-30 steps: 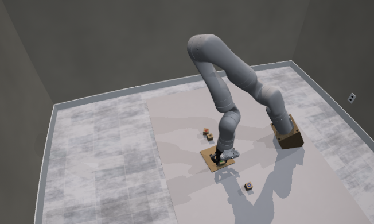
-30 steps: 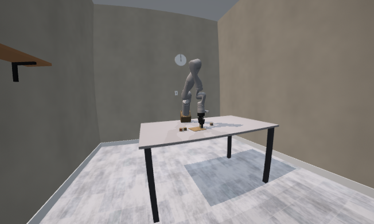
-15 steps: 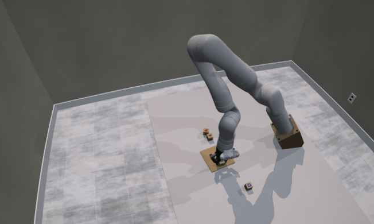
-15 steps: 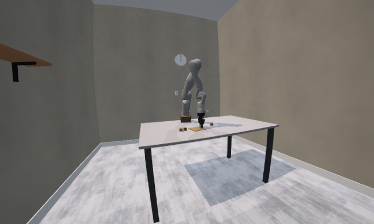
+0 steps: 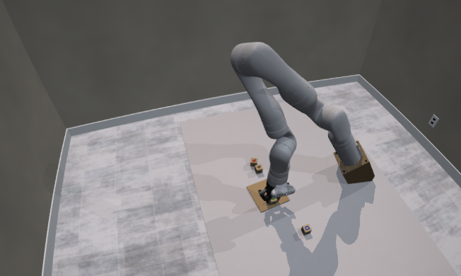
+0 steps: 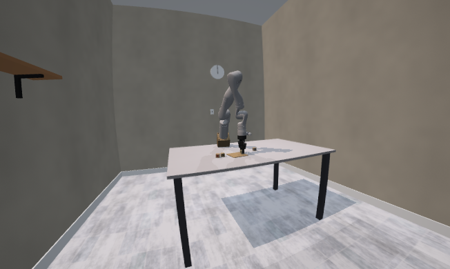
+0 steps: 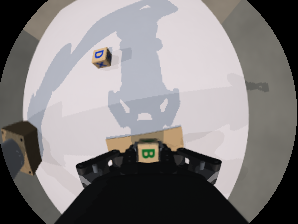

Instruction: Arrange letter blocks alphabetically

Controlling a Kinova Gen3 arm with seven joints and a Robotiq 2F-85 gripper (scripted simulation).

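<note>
The tan mat lies 5 cm to the right of my hand and 3 cm below it. Round my hand: block (18 cm to the right, 1 cm below).
</note>
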